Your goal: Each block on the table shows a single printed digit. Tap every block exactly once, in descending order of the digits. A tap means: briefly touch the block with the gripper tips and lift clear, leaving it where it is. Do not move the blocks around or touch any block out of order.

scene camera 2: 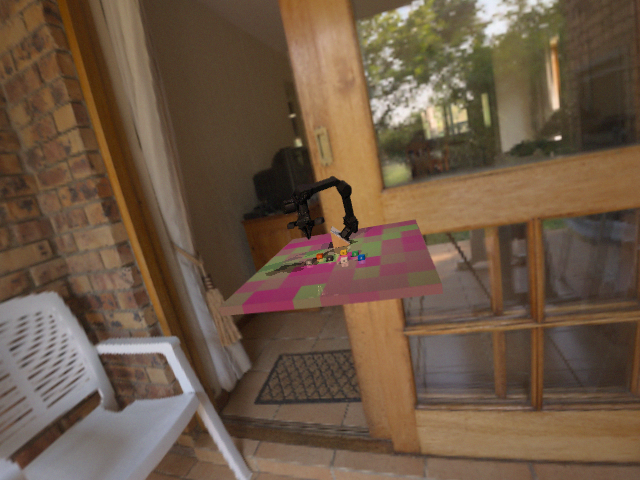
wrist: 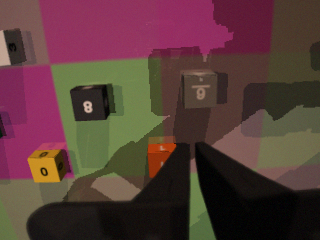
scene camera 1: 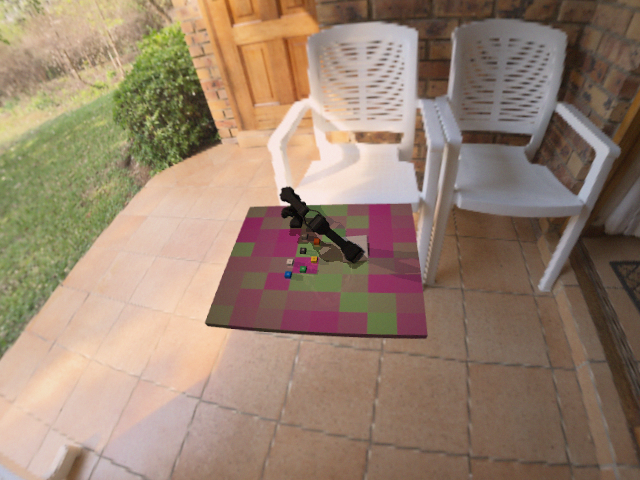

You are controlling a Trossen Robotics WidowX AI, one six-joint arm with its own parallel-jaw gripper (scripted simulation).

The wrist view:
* gripper
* grey block marked 9
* black block marked 8
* yellow block marked 0
